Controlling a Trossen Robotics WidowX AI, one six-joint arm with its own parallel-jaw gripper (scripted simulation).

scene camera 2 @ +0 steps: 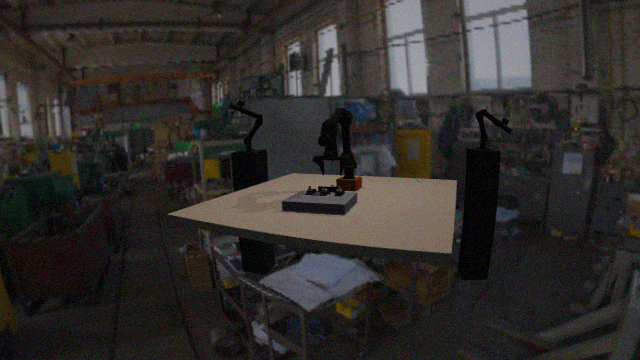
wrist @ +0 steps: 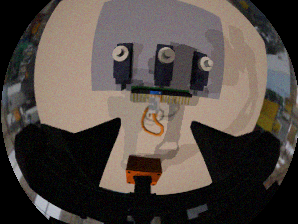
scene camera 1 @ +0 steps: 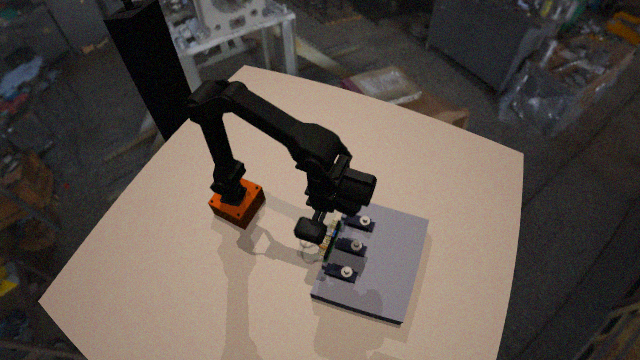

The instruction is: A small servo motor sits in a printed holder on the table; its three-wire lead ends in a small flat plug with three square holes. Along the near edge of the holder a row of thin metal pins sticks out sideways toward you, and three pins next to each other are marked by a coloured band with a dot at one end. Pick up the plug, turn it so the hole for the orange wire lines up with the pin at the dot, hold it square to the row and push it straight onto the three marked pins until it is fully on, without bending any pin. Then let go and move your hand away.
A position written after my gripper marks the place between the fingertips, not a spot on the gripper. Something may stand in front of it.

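Note:
Gripper [scene camera 1: 323,220] [wrist: 157,123] open, holds nothing. Grey holder [scene camera 1: 386,274] [scene camera 2: 334,205].

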